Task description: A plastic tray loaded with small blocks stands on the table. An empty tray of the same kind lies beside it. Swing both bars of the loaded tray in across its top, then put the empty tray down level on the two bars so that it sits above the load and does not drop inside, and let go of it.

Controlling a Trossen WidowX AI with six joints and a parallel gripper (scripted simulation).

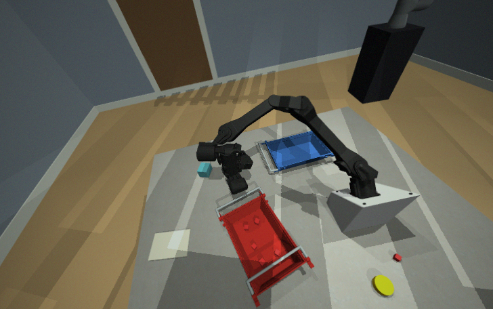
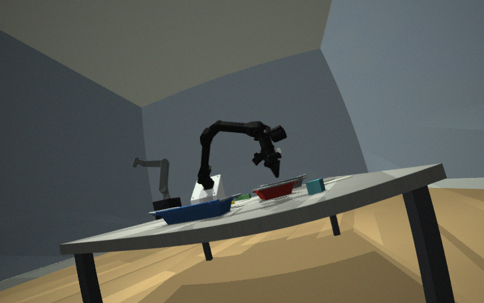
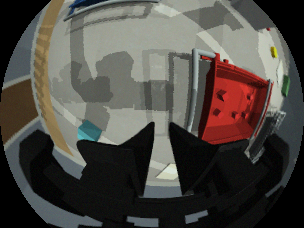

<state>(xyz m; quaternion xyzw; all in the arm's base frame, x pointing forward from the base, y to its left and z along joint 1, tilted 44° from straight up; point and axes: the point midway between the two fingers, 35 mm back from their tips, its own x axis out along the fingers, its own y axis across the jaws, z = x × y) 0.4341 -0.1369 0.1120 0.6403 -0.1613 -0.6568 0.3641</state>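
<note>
Now: the blue tray 340 mm behind my gripper tip, 170 mm to the right of it and 50 mm below it. Also, from my gripper tip: yellow disc (410 mm behind, 400 mm to the left, 90 mm below); green block (420 mm behind, 740 mm to the left, 80 mm below); teal cube (150 mm ahead, 170 mm to the right, 70 mm below).
</note>
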